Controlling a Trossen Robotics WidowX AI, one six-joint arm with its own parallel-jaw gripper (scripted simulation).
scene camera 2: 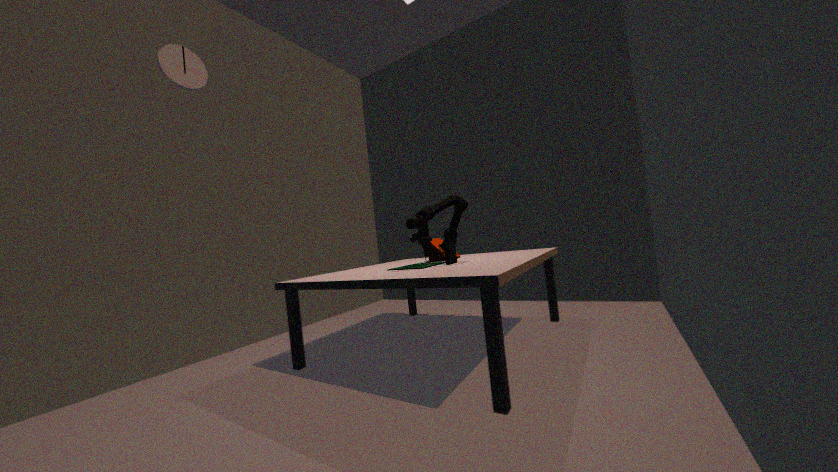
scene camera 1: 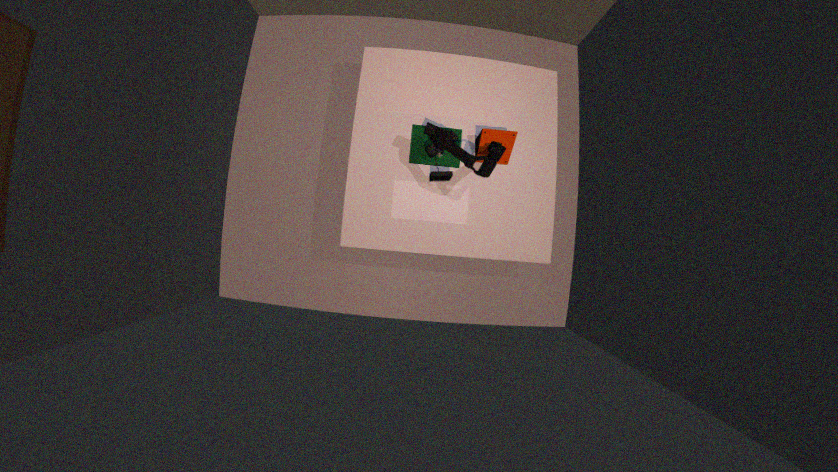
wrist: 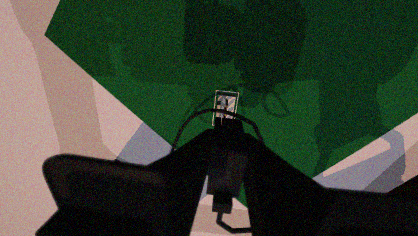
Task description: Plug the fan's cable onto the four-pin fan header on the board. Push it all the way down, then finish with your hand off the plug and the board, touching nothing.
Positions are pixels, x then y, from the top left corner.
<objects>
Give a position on a green board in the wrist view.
319, 87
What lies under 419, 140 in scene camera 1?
A green board.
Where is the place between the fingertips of my gripper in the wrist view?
At 227, 137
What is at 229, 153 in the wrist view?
A dark fan plug.
</objects>
